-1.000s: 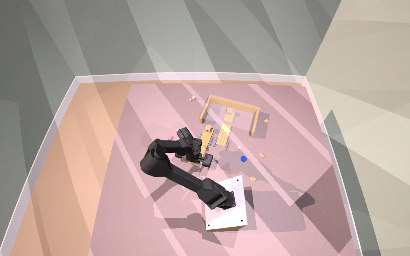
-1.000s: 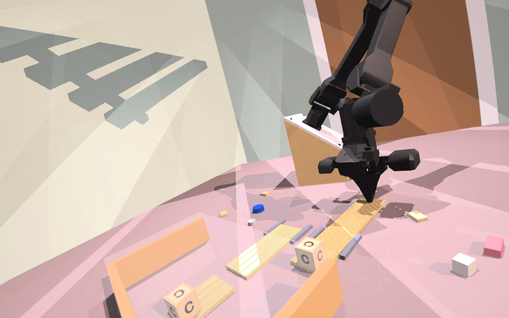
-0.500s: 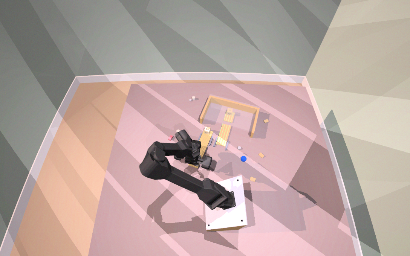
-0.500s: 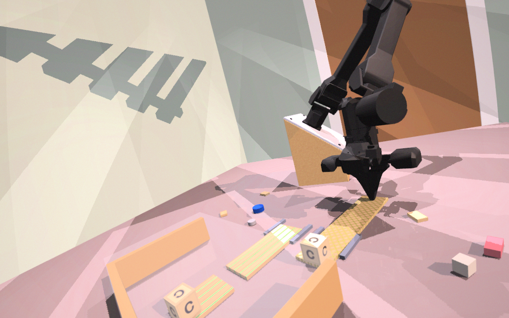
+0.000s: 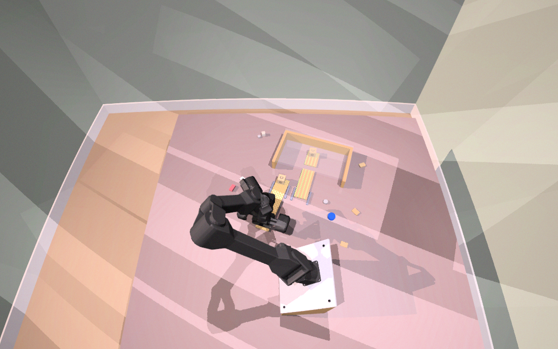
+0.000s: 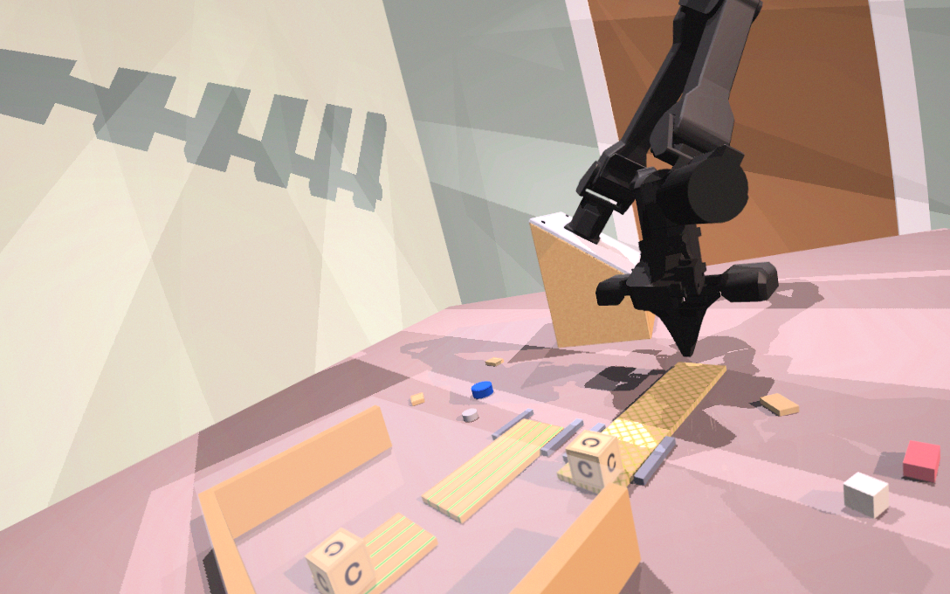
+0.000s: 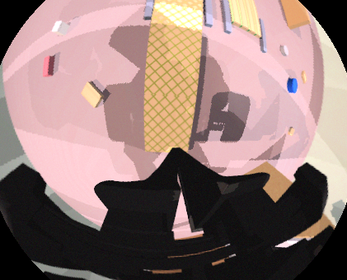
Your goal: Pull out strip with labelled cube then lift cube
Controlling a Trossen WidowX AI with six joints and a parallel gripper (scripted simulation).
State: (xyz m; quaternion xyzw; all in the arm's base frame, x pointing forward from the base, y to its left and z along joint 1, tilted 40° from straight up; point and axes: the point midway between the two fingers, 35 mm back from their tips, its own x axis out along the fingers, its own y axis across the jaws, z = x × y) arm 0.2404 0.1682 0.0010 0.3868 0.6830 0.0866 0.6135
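Right now my gripper tip is 10 cm short of the cross-hatched strip, 4 cm to the left of it and 2 cm above it. From my gripper tip the other things lie so: blue disc: 27 cm to the right, 2 cm ahead, 1 cm below; then red cube: 19 cm ahead, 13 cm to the left, 1 cm below; then tan tile: 10 cm ahead, 7 cm to the left, 2 cm below.
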